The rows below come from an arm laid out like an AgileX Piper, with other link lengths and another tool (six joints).
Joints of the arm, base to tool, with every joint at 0 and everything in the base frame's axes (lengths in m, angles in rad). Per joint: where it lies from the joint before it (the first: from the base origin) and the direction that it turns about. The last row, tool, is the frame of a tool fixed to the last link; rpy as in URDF.
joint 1: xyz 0 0 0.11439 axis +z
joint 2: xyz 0 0 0 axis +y
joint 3: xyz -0.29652 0 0.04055 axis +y
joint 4: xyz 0.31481 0 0.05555 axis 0.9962 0 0.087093
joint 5: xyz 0 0 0 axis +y
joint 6: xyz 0.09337 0 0.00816 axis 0.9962 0 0.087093
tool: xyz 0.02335 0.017 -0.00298 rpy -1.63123 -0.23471 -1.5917
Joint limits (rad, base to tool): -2.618..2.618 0..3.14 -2.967..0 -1.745..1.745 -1.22..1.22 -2.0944..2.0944
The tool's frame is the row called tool.
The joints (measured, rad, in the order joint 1, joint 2, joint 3, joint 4, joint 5, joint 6), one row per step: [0.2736, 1.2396, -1.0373, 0.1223, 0.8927, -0.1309]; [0.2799, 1.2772, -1.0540, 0.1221, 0.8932, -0.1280]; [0.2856, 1.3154, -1.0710, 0.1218, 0.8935, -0.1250]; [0.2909, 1.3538, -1.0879, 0.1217, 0.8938, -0.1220]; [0.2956, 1.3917, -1.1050, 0.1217, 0.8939, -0.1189]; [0.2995, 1.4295, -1.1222, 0.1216, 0.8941, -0.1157]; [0.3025, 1.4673, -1.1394, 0.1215, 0.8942, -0.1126]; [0.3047, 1.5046, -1.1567, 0.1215, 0.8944, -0.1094]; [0.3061, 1.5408, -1.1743, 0.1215, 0.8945, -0.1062]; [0.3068, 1.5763, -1.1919, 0.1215, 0.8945, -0.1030]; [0.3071, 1.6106, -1.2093, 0.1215, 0.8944, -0.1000]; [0.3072, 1.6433, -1.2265, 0.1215, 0.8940, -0.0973]
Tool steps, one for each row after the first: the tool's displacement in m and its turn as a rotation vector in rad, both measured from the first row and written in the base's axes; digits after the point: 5 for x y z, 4 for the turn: [0.00766, 0.00429, -0.00587, -0.0046, 0.0212, 0.0039]; [0.01541, 0.00850, -0.01218, -0.0095, 0.0425, 0.0071]; [0.02308, 0.01266, -0.01897, -0.0145, 0.0640, 0.0099]; [0.03063, 0.01667, -0.02588, -0.0192, 0.0848, 0.0119]; [0.03812, 0.02044, -0.03309, -0.0240, 0.1053, 0.0130]; [0.04558, 0.02391, -0.04067, -0.0289, 0.1258, 0.0132]; [0.05291, 0.02708, -0.04839, -0.0336, 0.1458, 0.0125]; [0.06010, 0.02993, -0.05592, -0.0378, 0.1644, 0.0110]; [0.06716, 0.03247, -0.06351, -0.0419, 0.1821, 0.0087]; [0.07396, 0.03477, -0.07100, -0.0457, 0.1988, 0.0062]; [0.08047, 0.03689, -0.07820, -0.0492, 0.2138, 0.0037]
